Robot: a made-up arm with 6 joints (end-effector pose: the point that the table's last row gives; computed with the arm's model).
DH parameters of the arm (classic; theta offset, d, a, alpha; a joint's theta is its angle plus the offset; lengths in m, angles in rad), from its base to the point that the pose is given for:
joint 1: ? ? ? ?
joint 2: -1.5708 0 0.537 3.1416
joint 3: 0 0 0.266 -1.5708
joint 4: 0 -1.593 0 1.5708
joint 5: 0 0 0 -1.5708
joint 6: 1.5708 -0.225 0 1.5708
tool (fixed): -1.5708 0 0 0
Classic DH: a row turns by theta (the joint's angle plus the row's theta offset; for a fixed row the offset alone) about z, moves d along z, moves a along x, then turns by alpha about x.
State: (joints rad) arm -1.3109 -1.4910 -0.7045 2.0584 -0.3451 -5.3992
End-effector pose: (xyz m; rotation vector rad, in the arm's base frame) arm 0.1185 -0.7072 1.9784 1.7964 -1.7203 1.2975
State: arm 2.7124 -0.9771 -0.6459 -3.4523 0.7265 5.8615
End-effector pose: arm -1.2631 0.5278 1.4351 0.4673 2.6314 -1.0737
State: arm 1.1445 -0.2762 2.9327 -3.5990 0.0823 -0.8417
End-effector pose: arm -0.7330 -1.5944 0.5906 0.7912 -1.2911 -1.6948
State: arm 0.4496 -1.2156 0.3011 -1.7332 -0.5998 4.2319
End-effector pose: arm -0.5097 -0.1068 2.4234 -1.6650 -1.6170 -1.6394
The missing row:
joint 1: 0 0.445 0.188 -1.5708
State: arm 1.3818 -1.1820 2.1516 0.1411 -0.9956 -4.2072
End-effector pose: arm -0.3455 -1.9475 0.2436 0.0480 -1.1619 -1.0783
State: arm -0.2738 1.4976 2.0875 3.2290 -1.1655 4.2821
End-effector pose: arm 1.7942 -0.4852 1.8120 -1.1486 -1.4697 -1.1619
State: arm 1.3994 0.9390 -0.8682 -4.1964 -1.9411 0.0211
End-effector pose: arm 0.2866 0.5862 -0.7939 2.8817 0.5546 0.4258
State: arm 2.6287 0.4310 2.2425 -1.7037 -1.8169 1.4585
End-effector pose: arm 0.1036 -0.3066 2.3564 -0.8065 1.6895 -1.2367
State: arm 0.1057 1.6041 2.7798 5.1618 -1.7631 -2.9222
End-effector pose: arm 1.1369 0.3206 1.9232 2.3866 1.8169 -0.5610
